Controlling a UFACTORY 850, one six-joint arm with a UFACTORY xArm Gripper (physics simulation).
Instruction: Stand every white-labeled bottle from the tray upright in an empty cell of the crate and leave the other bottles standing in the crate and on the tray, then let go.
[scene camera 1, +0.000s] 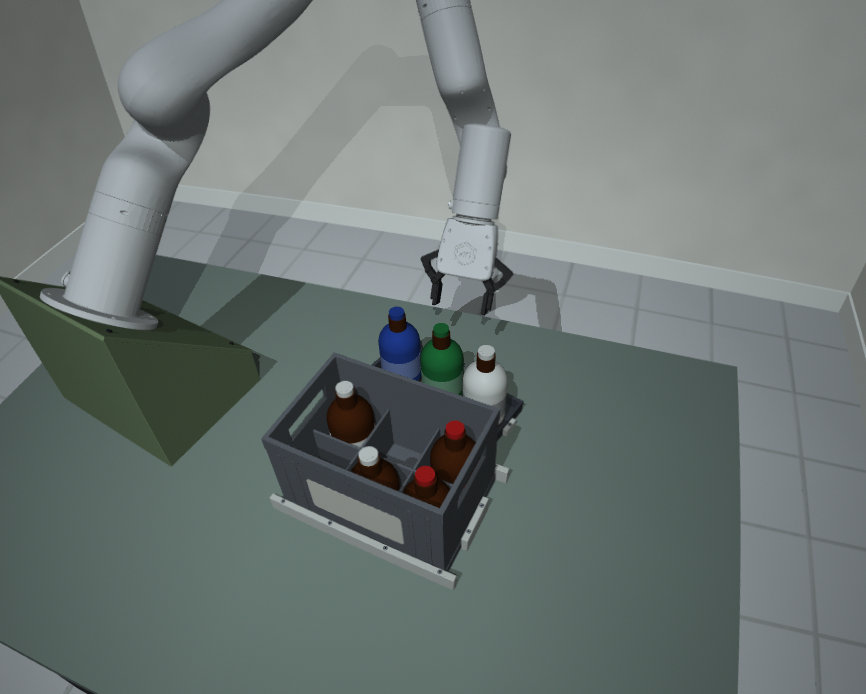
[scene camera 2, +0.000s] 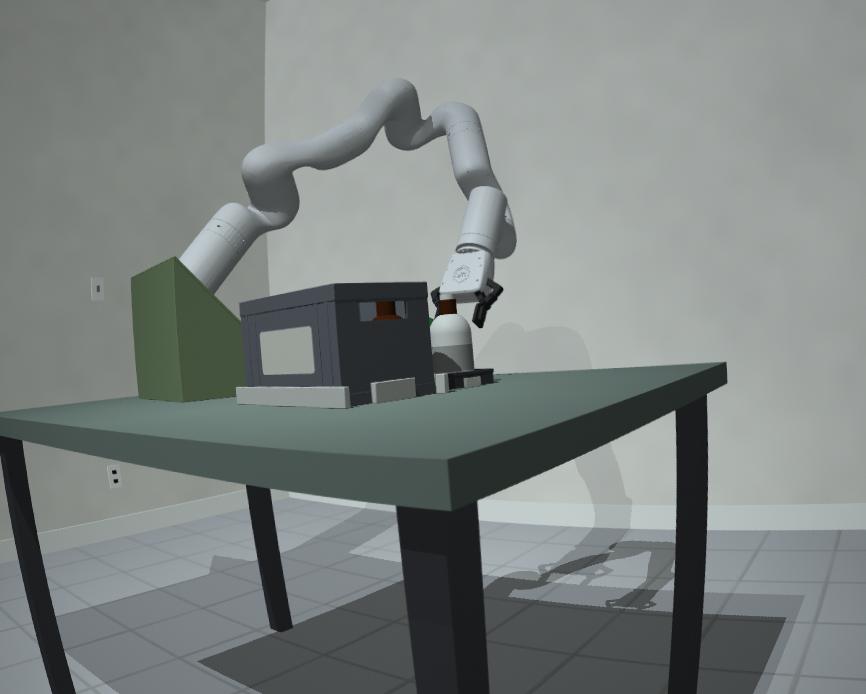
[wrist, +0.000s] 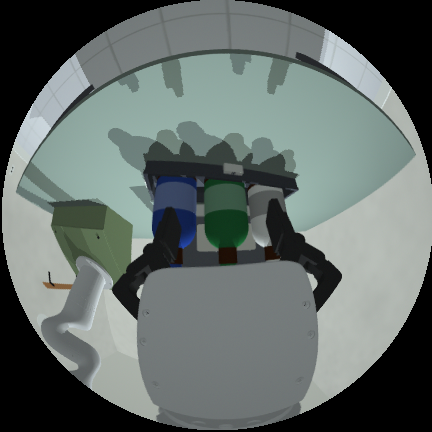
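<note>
The white bottle (scene camera 1: 485, 383) (scene camera 2: 451, 339) (wrist: 259, 205) stands upright on the tray (scene camera 1: 514, 406) (wrist: 185, 167), at the right end of the row. The green bottle (scene camera 1: 441, 357) (wrist: 226, 225) stands in the middle and the blue bottle (scene camera 1: 399, 343) (wrist: 175, 200) at the left end. The crate (scene camera 1: 289, 469) (scene camera 2: 386, 354) holds two white-capped brown bottles (scene camera 1: 349, 417) (scene camera 1: 374, 473) and two red-capped ones (scene camera 1: 453, 455) (scene camera 1: 426, 493). A back middle cell is empty. My gripper (scene camera 1: 461, 306) (wrist: 221, 213) is open and empty, tilted, behind the tray near bottle-neck height.
Pale strips (scene camera 1: 361, 540) (scene camera 2: 292, 396) lie along the crate's base on the green table (scene camera 1: 614, 542) (scene camera 2: 578, 412). The arm's green wedge base (scene camera 1: 173, 397) (scene camera 2: 180, 339) (wrist: 80, 220) stands left of the crate. The crate's high walls stand close in front of the tray.
</note>
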